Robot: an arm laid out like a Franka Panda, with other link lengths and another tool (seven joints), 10 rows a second.
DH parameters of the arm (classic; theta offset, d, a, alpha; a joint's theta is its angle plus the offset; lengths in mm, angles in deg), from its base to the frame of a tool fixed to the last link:
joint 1: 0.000 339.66 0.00 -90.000
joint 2: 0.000 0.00 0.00 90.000
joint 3: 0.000 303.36 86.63 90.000
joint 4: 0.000 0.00 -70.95 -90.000
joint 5: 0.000 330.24 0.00 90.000
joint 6: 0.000 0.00 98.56 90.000
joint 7: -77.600 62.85 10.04 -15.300
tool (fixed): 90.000 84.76 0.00 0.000
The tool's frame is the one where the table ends.
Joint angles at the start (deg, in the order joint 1, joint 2, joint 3, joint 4, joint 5, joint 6, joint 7):
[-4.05, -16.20, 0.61, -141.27, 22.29, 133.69, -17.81]
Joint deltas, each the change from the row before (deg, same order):
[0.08, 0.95, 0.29, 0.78, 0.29, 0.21, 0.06]
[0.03, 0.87, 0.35, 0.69, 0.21, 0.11, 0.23]
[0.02, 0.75, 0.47, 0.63, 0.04, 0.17, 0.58]
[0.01, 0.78, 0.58, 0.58, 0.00, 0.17, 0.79]
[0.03, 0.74, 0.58, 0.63, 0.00, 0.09, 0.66]
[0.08, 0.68, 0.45, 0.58, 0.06, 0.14, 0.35]
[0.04, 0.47, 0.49, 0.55, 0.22, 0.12, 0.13]
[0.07, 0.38, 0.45, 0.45, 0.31, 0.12, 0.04]
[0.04, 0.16, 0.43, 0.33, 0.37, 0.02, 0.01]
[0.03, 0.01, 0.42, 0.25, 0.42, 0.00, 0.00]
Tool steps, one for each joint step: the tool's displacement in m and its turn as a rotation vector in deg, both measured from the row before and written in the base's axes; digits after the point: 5 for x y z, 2 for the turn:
[0.00500, 0.00246, -0.00085, 0.13, -0.02, 0.07]
[0.00430, 0.00268, -0.00128, 0.12, 0.14, 0.00]
[0.00401, 0.00339, -0.00081, 0.01, 0.12, -0.14]
[0.00379, 0.00419, -0.00155, 0.01, 0.26, -0.22]
[0.00375, 0.00459, -0.00105, 0.01, 0.21, -0.05]
[0.00351, 0.00408, -0.00082, 0.03, 0.07, 0.12]
[0.00309, 0.00431, 0.00067, 0.11, -0.15, 0.24]
[0.00252, 0.00433, 0.00065, 0.17, -0.17, 0.26]
[0.00154, 0.00409, 0.00133, 0.23, -0.18, 0.24]
[0.00097, 0.00398, 0.00193, 0.27, -0.23, 0.20]

